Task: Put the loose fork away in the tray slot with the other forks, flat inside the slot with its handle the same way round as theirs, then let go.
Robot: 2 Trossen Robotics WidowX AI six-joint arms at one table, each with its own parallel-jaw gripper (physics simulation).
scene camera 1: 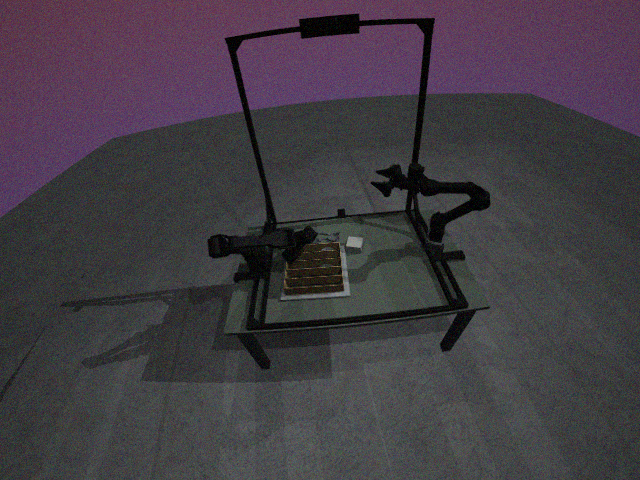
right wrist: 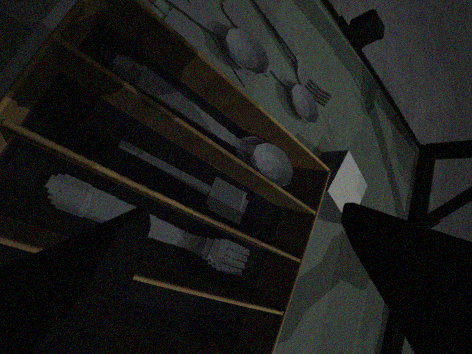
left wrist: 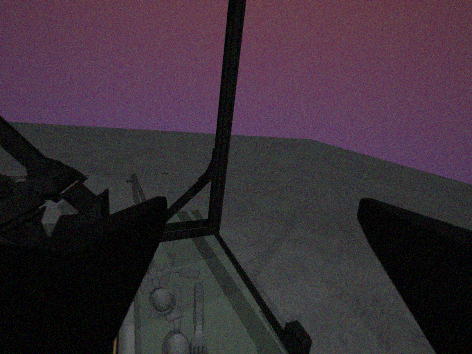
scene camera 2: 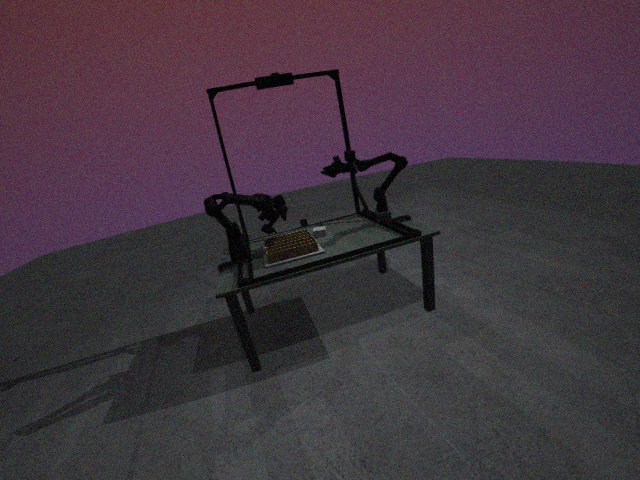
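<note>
The loose fork lies on the table behind the tray, beside loose spoons. The wooden tray has several parallel slots. In the right wrist view, forks lie in the third slot from the top, tines toward the right and handles toward the left. My right gripper is open and empty above the tray; one finger hides part of the forks' slot. My left gripper is open and empty, raised high at the right.
Loose spoons lie close to the loose fork. Spoons and a spatula occupy the neighbouring slots. A white block stands near the tray's back right corner. A black frame rises behind the table.
</note>
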